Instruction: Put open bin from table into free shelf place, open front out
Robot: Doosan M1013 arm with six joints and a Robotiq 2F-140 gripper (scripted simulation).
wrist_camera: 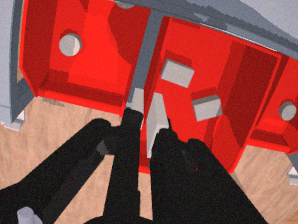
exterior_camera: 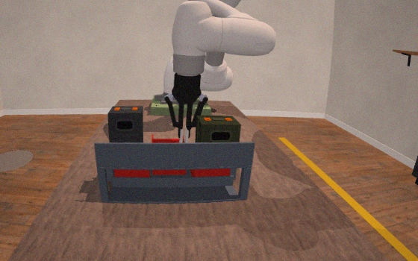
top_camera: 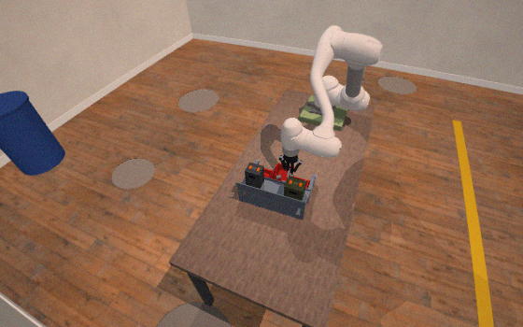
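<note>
Now: hand 100 mm above the shelf floor, 90 mm short of it and 40 mm to the left of it. Round my hand: shelf back board 220 mm ahead, 30 mm to the right, 30 mm above; dark green box 140 mm ahead, 80 mm to the left, 50 mm above; black box 160 mm to the right, 150 mm ahead, 60 mm above.
</note>
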